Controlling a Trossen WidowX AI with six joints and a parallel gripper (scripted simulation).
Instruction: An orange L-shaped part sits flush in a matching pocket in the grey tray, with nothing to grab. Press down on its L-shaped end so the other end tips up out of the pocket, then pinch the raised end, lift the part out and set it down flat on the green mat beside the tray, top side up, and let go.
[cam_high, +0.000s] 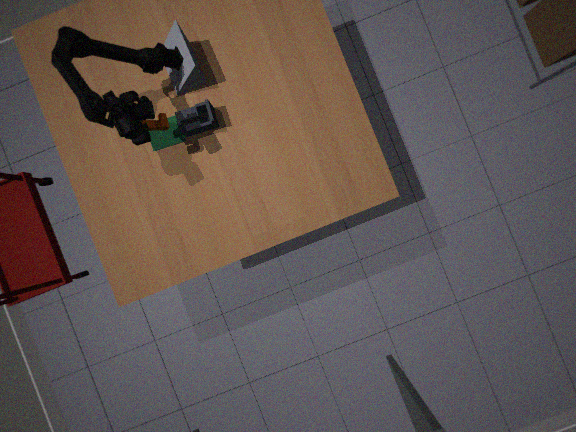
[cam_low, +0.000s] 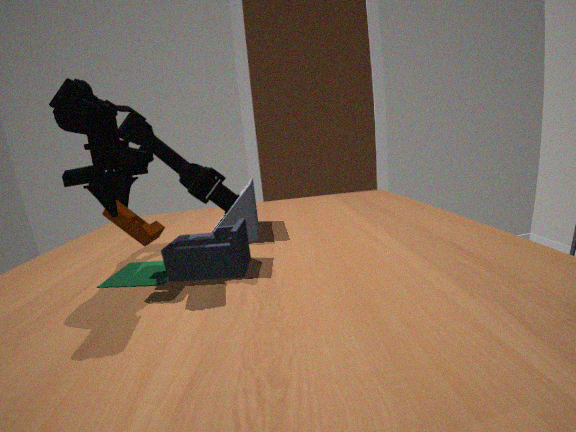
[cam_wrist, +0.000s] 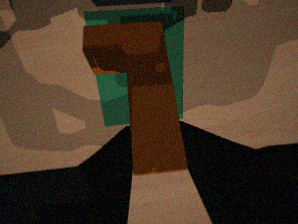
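The green mat lies 20 mm to the left of my gripper tip and 150 mm below it. From my gripper tip the other things lie so: orange l-shaped part 10 mm behind, 30 mm to the left, 30 mm below.
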